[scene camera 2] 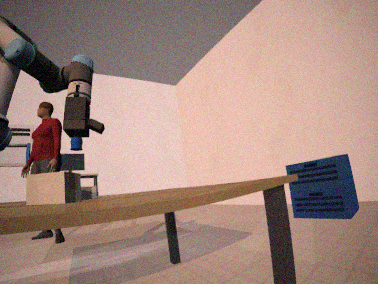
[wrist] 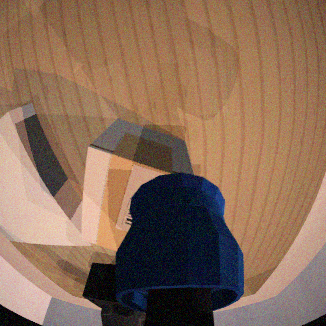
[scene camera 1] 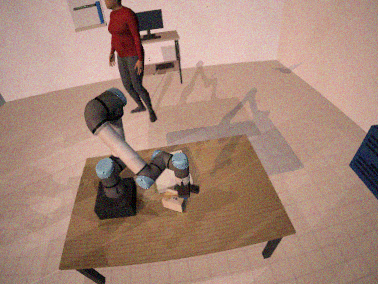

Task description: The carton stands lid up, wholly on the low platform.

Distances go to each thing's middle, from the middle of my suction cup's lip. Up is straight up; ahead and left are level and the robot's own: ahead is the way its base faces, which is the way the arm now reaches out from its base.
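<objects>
Suction cup 8 cm past the carton (scene camera 2: 63, 187), 4 cm to the right of it, 12 cm above it. Low platform (wrist: 48, 210) 13 cm behind my suction cup, 14 cm below it, 31 cm to the left of it. Going by their middles, carton nearest to my suction cup of the things named here.
</objects>
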